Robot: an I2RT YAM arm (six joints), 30 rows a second.
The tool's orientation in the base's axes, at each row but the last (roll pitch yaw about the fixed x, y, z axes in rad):
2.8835 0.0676 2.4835
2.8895 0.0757 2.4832
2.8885 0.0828 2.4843
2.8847 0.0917 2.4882
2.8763 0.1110 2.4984
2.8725 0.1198 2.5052
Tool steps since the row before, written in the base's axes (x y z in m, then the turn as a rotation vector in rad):
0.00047 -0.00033 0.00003 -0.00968 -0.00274 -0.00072
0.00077 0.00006 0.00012 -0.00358 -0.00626 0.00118
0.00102 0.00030 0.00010 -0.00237 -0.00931 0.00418
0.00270 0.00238 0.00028 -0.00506 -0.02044 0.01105
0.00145 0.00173 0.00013 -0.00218 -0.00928 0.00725
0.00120 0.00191 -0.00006 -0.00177 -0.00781 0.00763
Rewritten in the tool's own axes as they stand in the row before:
-0.00057 0.00002 0.00002 0.00602 -0.00790 -0.00176
-0.00058 0.00052 0.00006 -0.00108 -0.00664 -0.00285
-0.00063 0.00085 0.00017 -0.00414 -0.00757 -0.00594
-0.00072 0.00347 0.00069 -0.00938 -0.01607 -0.01480
-0.00014 0.00221 0.00048 -0.00460 -0.00665 -0.00883
0.00018 0.00216 0.00064 -0.00411 -0.00516 -0.00888

